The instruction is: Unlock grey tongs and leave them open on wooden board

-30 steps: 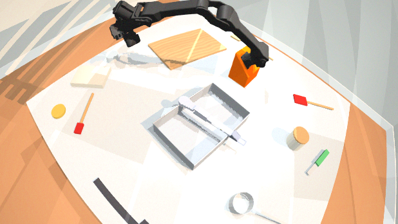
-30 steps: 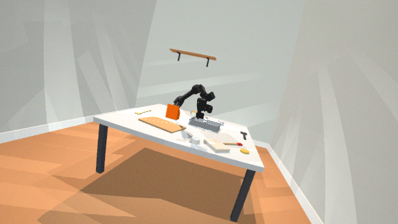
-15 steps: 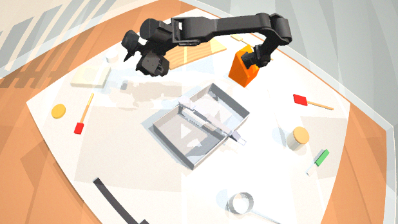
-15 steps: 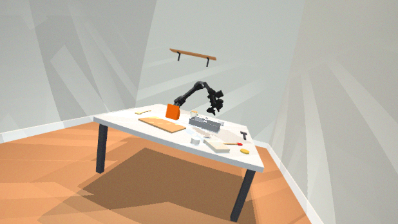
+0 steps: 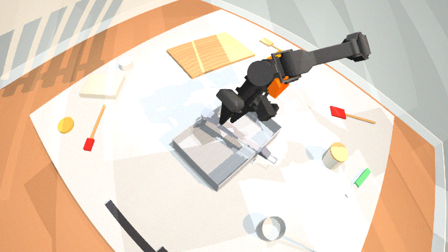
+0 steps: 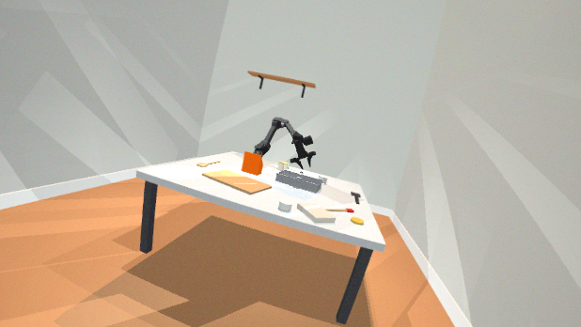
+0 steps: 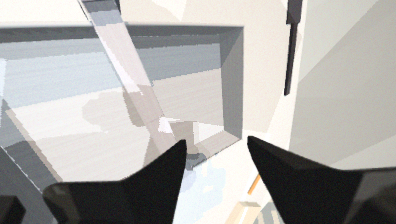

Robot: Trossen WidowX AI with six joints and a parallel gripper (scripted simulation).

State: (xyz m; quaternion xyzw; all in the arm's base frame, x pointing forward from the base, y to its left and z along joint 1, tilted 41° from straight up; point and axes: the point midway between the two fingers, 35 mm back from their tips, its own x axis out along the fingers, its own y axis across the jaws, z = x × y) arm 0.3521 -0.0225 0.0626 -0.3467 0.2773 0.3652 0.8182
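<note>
The grey roasting tin is 10 cm below my gripper tip, 3 cm behind it and 1 cm to the left of it. The rest, counted from my gripper tip: wooden board (37 cm behind, 35 cm to the right, 12 cm below); white block (54 cm to the right, 13 cm ahead, 11 cm below); tan-topped cylinder (36 cm to the left, 22 cm behind, 9 cm below).
</note>
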